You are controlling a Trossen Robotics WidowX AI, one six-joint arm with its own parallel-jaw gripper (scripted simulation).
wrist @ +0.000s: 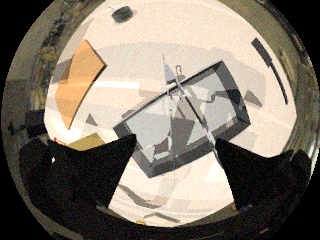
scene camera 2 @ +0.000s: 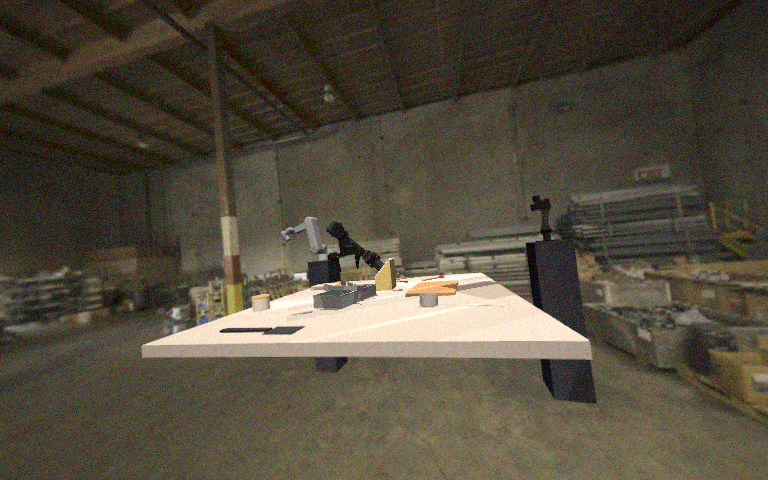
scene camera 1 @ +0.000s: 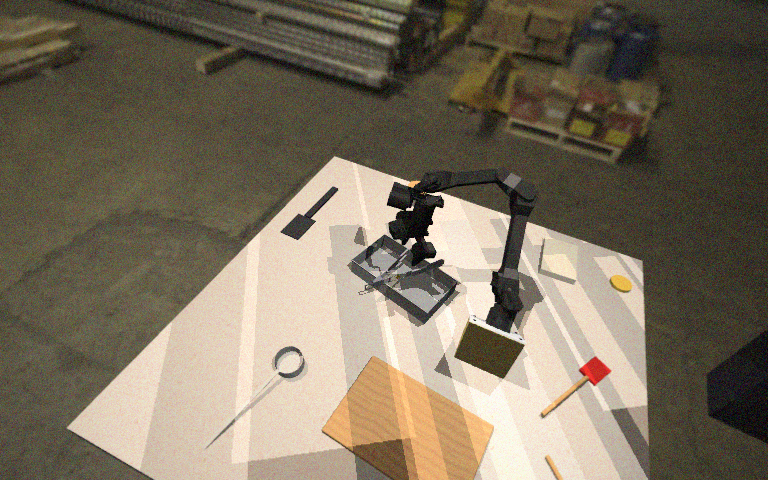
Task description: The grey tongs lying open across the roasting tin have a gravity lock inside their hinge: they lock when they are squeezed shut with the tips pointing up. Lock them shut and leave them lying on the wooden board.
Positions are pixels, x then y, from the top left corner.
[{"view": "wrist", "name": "my gripper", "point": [177, 140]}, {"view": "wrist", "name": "wooden board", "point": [85, 66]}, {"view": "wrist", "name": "grey roasting tin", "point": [150, 123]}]
